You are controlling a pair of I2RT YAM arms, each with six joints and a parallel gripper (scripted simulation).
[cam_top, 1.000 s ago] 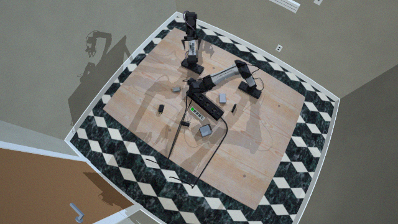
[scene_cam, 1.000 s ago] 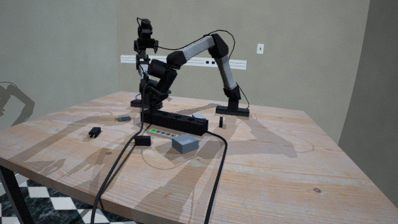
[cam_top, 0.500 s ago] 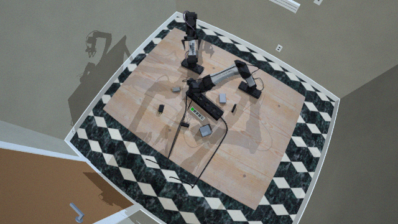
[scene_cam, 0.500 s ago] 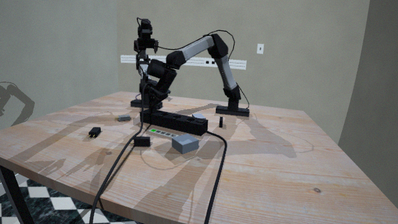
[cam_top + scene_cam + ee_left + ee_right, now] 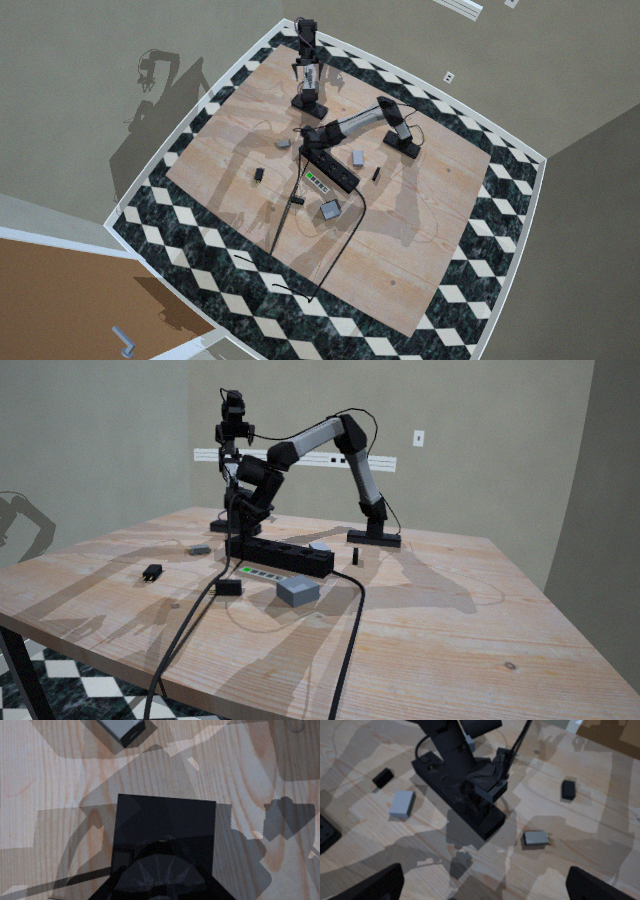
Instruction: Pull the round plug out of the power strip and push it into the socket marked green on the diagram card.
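The round plug lies 10 mm below my left hand. The rest, counted from my left hand: diagram card (130 mm ahead, 90 mm to the left, 90 mm below); then grey plug (170 mm to the right, 80 mm below, 30 mm ahead); then thin black block (340 mm to the left, 70 mm below, 30 mm behind).
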